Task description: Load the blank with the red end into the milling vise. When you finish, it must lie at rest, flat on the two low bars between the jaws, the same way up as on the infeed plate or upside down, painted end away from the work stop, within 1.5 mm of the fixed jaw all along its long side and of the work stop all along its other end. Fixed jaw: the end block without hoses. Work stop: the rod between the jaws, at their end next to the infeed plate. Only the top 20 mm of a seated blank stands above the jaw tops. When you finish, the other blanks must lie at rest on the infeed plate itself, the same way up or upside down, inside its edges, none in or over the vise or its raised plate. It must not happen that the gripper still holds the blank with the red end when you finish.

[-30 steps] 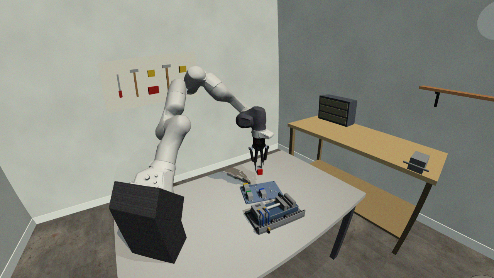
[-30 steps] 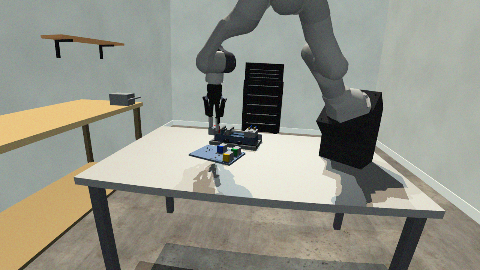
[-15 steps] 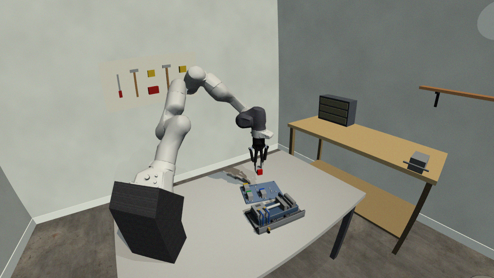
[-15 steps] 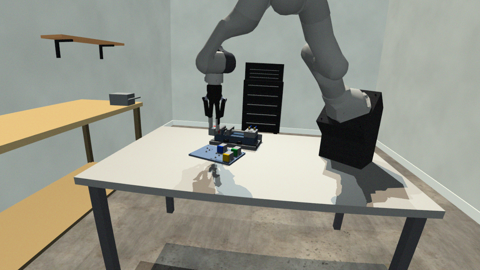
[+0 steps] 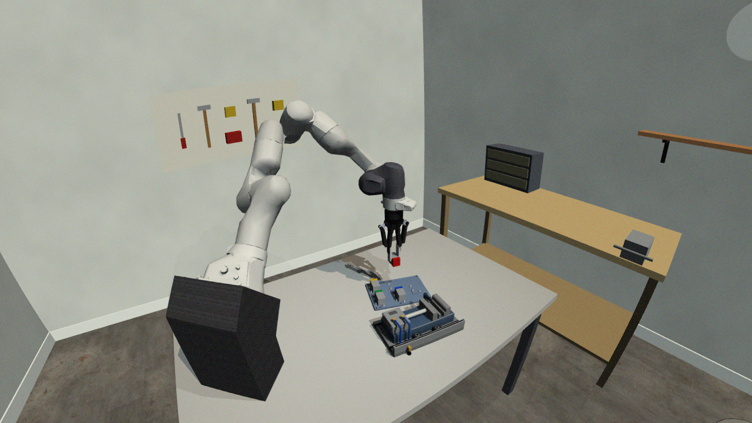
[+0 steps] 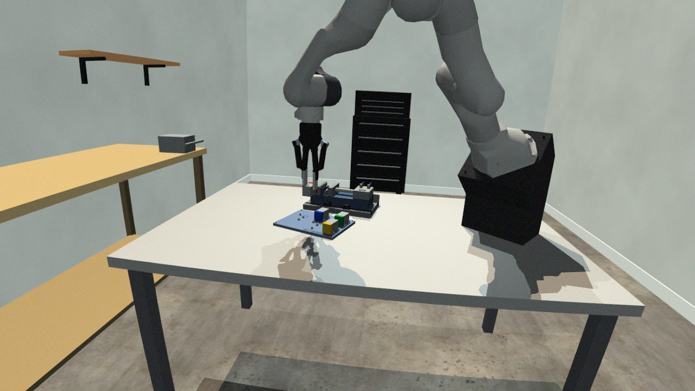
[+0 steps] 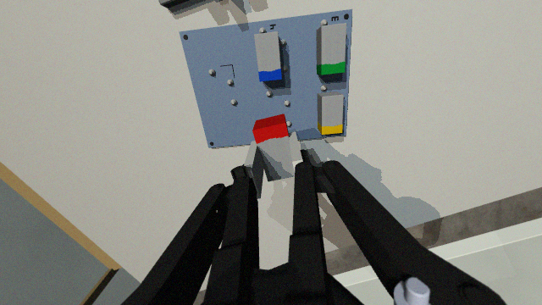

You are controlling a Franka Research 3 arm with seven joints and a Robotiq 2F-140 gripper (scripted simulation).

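The moving jaw lies 5 cm ahead of my hand, 28 cm to the right of it and 11 cm below it. Also, from my hand: blue-ended blank 9 cm to the right, 16 cm below; then yellow-ended blank 9 cm behind, 16 cm below; then blue infeed plate 5 cm to the right, 18 cm below.
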